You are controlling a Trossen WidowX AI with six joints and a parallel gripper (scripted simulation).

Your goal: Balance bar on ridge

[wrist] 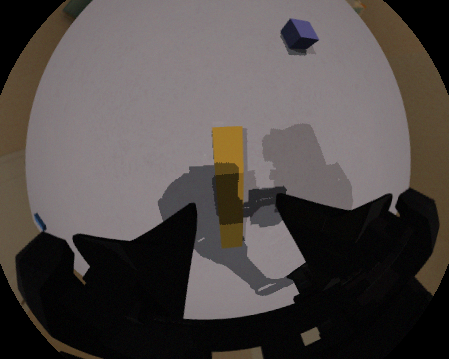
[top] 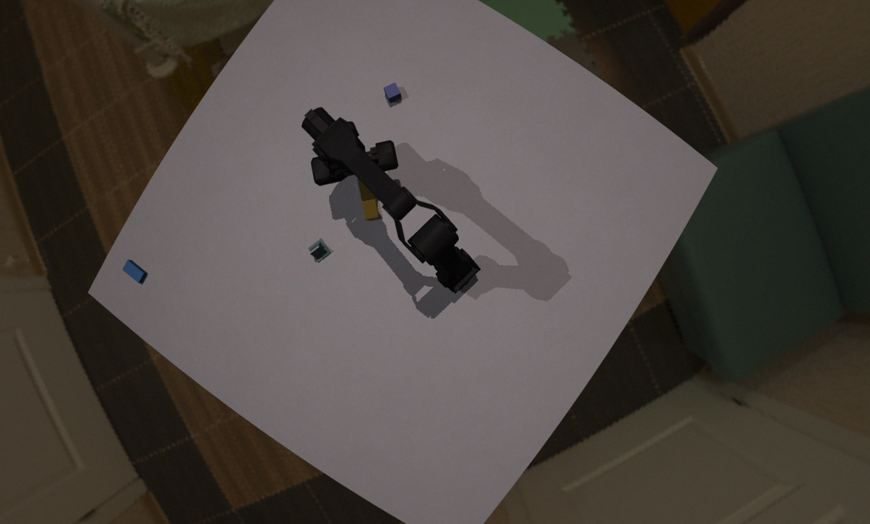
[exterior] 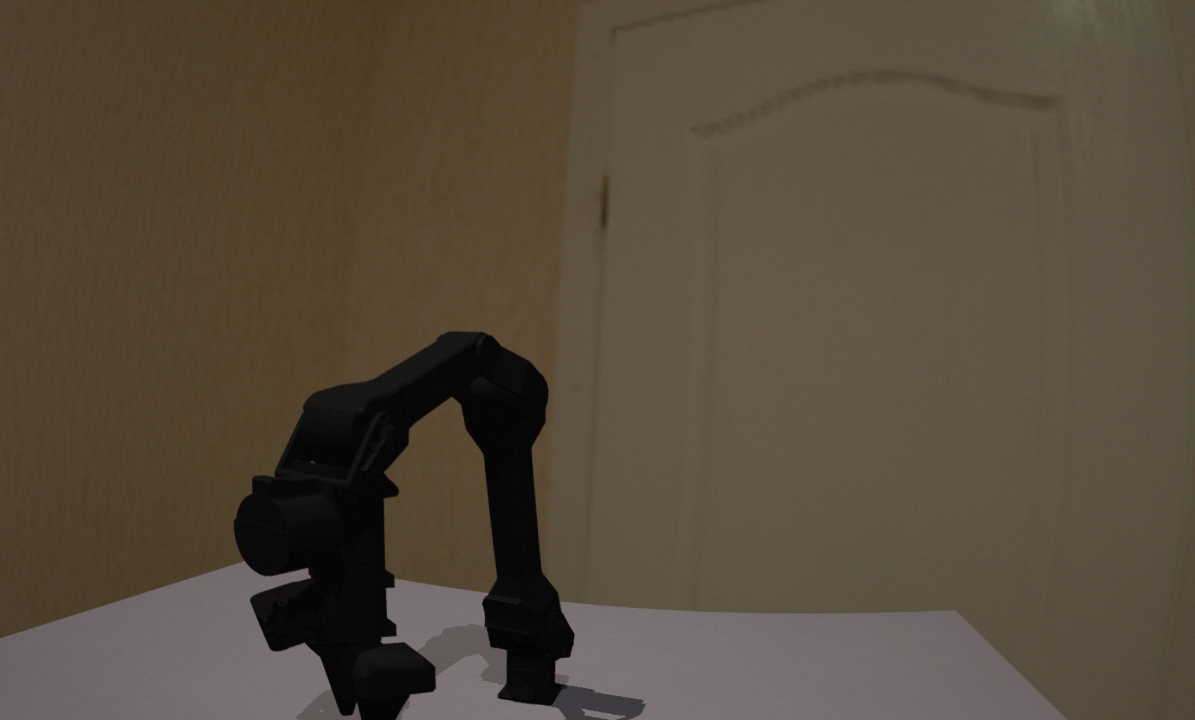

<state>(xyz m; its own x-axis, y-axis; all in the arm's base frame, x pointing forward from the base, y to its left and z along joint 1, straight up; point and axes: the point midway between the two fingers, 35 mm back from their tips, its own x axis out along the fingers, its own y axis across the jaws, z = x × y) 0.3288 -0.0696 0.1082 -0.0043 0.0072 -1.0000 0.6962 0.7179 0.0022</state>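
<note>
My gripper tip is 2 cm past the yellow bar, 2 cm to the right of it and 7 cm above it. The rest, counted from my gripper tip: purple-blue cube: 6 cm ahead, 22 cm to the right, 6 cm below.
</note>
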